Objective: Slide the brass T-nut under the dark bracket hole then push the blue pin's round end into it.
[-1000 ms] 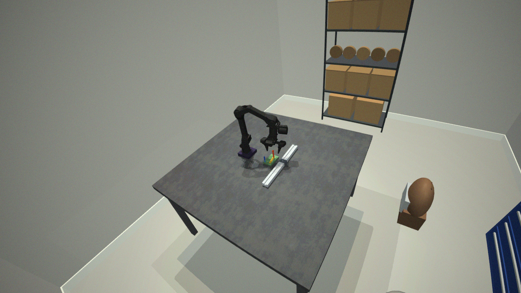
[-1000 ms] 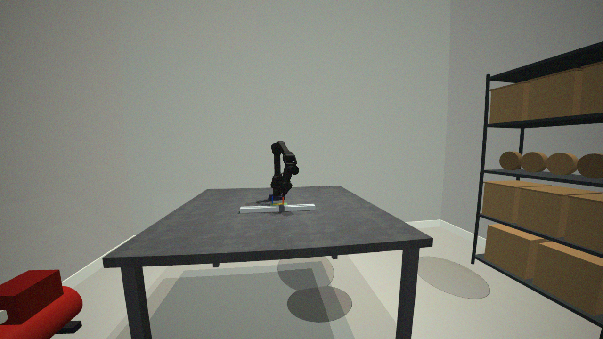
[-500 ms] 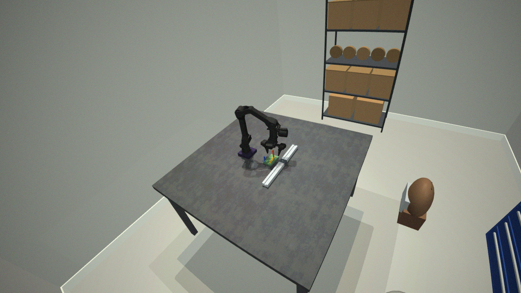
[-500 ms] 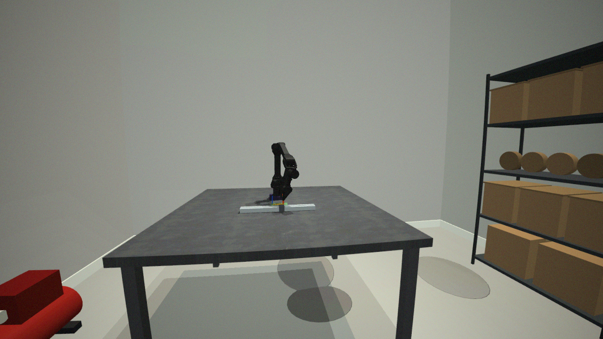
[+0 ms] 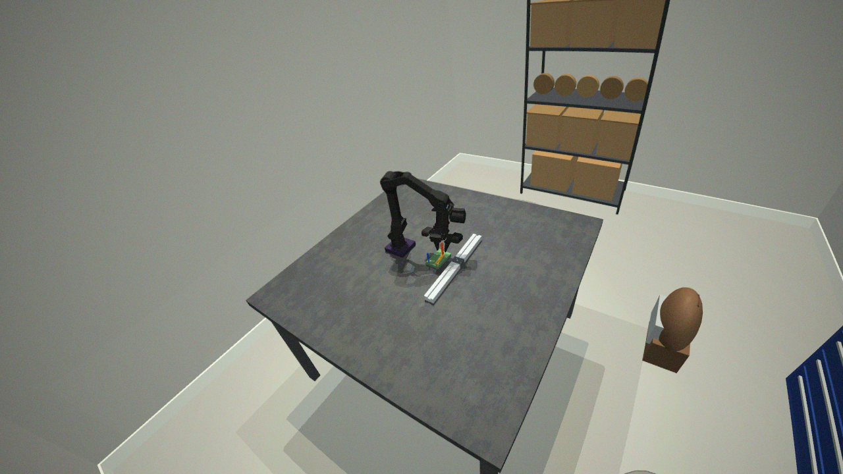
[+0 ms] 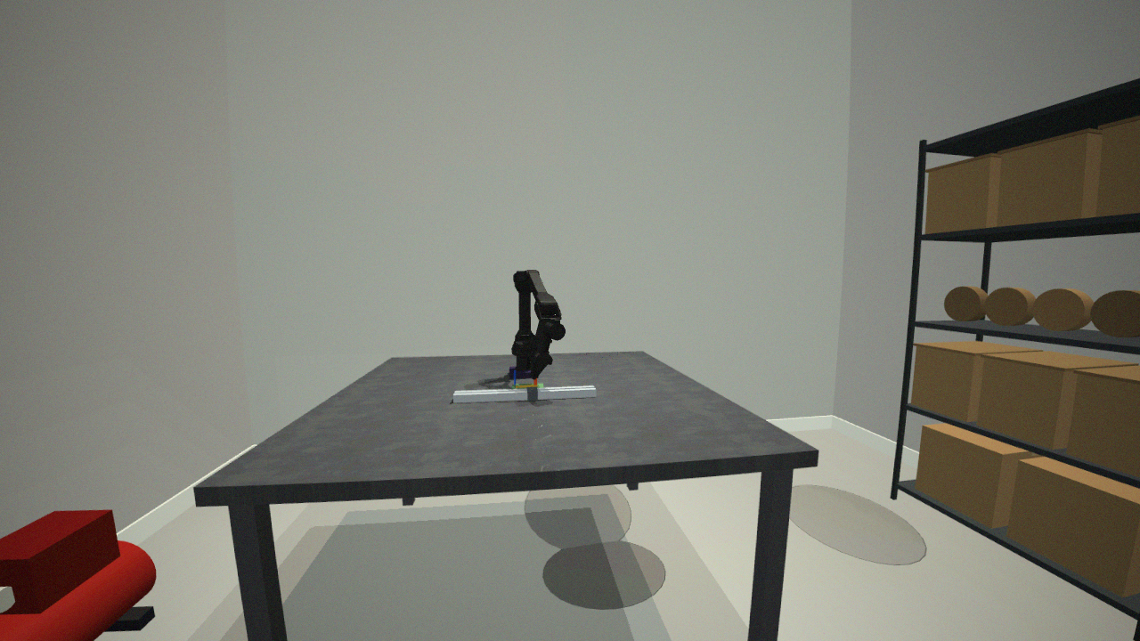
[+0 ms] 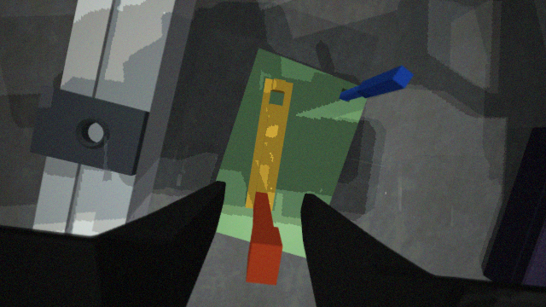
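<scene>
The green tray lies 4 cm to the right of my gripper tip, 4 cm below it and 2 cm behind it. Round my gripper tip: blue pin: 6 cm to the right, 4 cm behind, 2 cm below.
</scene>
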